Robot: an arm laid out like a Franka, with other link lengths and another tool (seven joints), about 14 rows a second.
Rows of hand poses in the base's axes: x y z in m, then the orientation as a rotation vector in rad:
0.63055 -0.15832 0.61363 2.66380 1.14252 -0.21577
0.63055 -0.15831 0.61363 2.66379 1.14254 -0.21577
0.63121 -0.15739 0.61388 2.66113 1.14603 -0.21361
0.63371 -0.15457 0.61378 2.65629 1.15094 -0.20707
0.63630 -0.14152 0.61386 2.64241 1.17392 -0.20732
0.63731 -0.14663 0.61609 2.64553 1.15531 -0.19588
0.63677 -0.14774 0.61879 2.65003 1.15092 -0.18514
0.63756 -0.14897 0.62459 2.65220 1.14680 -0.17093
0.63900 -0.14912 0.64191 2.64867 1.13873 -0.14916
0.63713 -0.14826 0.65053 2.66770 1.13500 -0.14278
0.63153 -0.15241 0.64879 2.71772 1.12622 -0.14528
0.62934 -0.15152 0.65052 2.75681 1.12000 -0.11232
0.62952 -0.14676 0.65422 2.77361 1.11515 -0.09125
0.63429 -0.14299 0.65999 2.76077 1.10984 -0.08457
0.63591 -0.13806 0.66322 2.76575 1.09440 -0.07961
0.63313 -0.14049 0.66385 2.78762 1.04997 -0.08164
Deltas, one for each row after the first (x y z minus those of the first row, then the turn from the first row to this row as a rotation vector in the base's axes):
0.00000 0.00001 0.00000 0.00000 0.00000 0.00002
0.00066 0.00093 0.00025 -0.00049 -0.00137 0.00315
0.00316 0.00375 0.00015 -0.00138 -0.00588 0.00823
0.00575 0.01680 0.00023 -0.00431 -0.00443 0.02649
0.00676 0.01169 0.00246 -0.00651 -0.01519 0.01537
0.00622 0.01058 0.00516 -0.00210 -0.02187 0.01217
0.00701 0.00935 0.01096 0.00123 -0.03137 0.01020
0.00845 0.00920 0.02828 -0.00003 -0.04827 0.00839
0.00658 0.01006 0.03690 0.01616 -0.04765 0.00040
0.00098 0.00591 0.03516 0.05491 -0.03326 -0.02133
-0.00121 0.00680 0.03689 0.09343 -0.04360 -0.03480
-0.00103 0.01156 0.04059 0.11092 -0.05262 -0.04125
0.00374 0.01533 0.04636 0.09963 -0.06193 -0.03979
0.00536 0.02026 0.04959 0.09954 -0.06690 -0.05005
0.00258 0.01783 0.05022 0.10227 -0.06851 -0.08326

